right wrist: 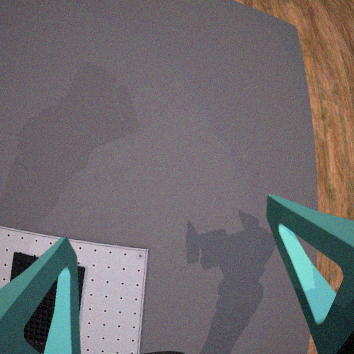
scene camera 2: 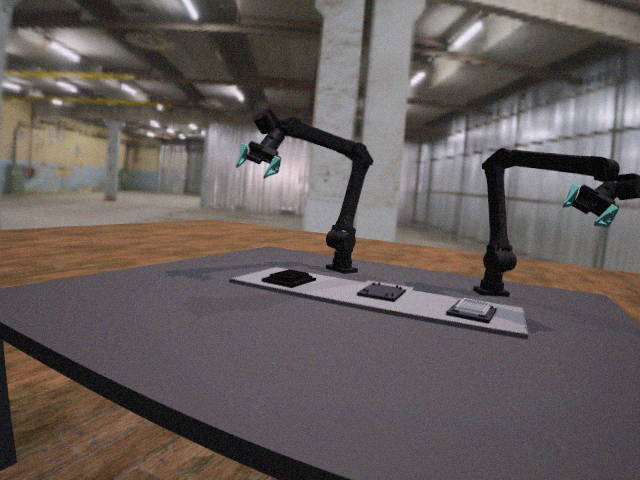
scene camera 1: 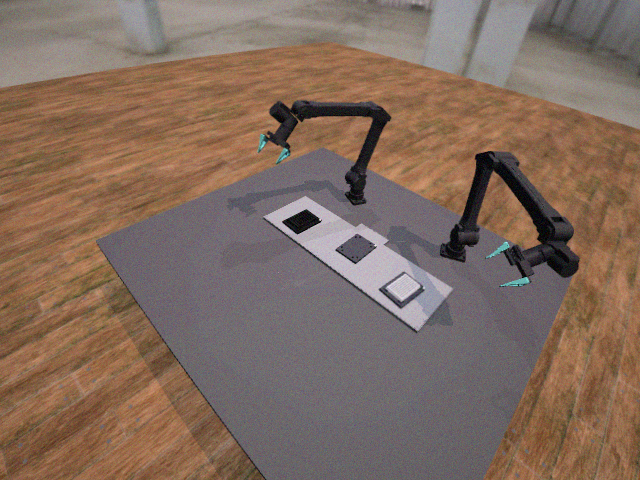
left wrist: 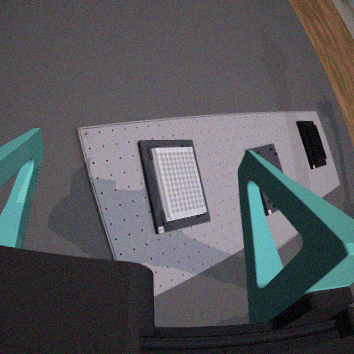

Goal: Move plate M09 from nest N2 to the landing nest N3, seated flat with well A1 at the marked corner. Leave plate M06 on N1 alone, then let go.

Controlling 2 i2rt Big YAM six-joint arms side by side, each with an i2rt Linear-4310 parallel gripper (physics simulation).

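Observation:
A white many-welled plate [scene camera 1: 403, 287] [scene camera 2: 471, 307] [left wrist: 180, 182] sits in a dark nest at the board's right end in the scene views. A black plate [scene camera 1: 301, 221] [scene camera 2: 289, 277] [left wrist: 311, 144] [right wrist: 22, 260] sits at the left end. A bare dark nest with small posts [scene camera 1: 356, 248] [scene camera 2: 381, 291] [left wrist: 270, 152] lies between them. Plate and nest labels are not readable. My left gripper [scene camera 1: 494, 271] [scene camera 2: 580, 215] [left wrist: 142, 148] is open and empty, high and right of the white plate. My right gripper [scene camera 1: 268, 157] [scene camera 2: 251, 171] [right wrist: 168, 227] is open and empty, high and beyond the black plate.
The pale perforated board [scene camera 1: 325, 240] [scene camera 2: 336, 289] [right wrist: 120, 280] carries all three stations on the grey table [scene camera 1: 310, 387] [scene camera 2: 258, 372]. Both arm bases stand behind the board. A small white mark [left wrist: 160, 230] shows at one corner of the white plate's nest.

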